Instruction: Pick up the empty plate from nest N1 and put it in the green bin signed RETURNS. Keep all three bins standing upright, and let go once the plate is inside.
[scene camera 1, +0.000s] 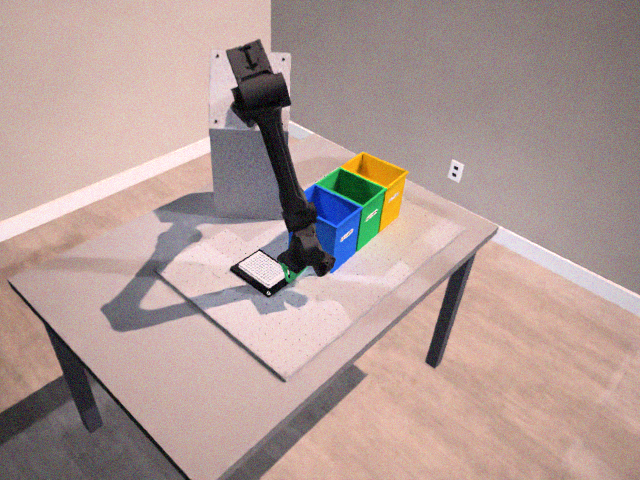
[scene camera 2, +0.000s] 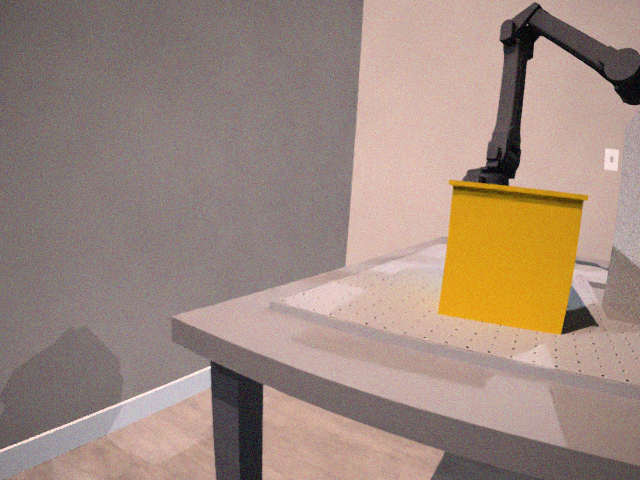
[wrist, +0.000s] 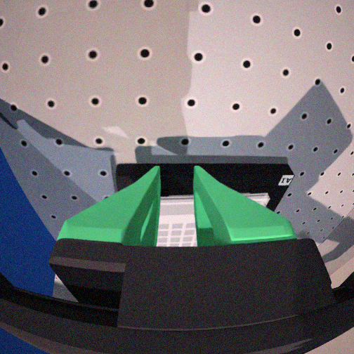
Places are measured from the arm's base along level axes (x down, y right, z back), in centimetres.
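Pixels of known places: gripper, fingertip midpoint: (scene camera 1: 290, 280).
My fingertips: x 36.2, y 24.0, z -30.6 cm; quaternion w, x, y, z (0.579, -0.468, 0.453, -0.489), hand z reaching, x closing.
Ahead of a thing's pixels: the offset from my fingertips to its middle. "spot": to the spot under its first point.
The empty plate @[dx -0.5, dy +1.1, dz +8.6 cm] (scene camera 1: 261, 269) (wrist: 176, 225) is white with a grid of wells and lies in a black nest @[dx +0.7, dy +1.1, dz +8.6 cm] (scene camera 1: 258, 287) (wrist: 250, 177), whose small label shows in the wrist view. My gripper (scene camera 1: 286, 272) (wrist: 176, 175) points down at the plate's end nearer the blue bin. Its green fingers are drawn close together with a narrow gap and nothing gripped. They overlap the plate in the wrist view, and the plate's far corner shows beyond the right finger. The green bin @[spot: dx -4.9, dy -29.0, dz -9.5 cm] (scene camera 1: 368, 228) stands upright in the middle of the row; its sign is too small to read.
The blue bin @[spot: dx -3.7, dy -17.0, dz -8.3 cm] (scene camera 1: 345, 250) (wrist: 20, 215) stands upright close beside my wrist. The yellow bin @[dx -7.6, dy -43.4, dz -2.3 cm] (scene camera 1: 390, 212) (scene camera 2: 509, 258) stands upright at the row's far end and hides the others in scene camera 2. A grey box (scene camera 1: 240, 175) stands behind the arm.
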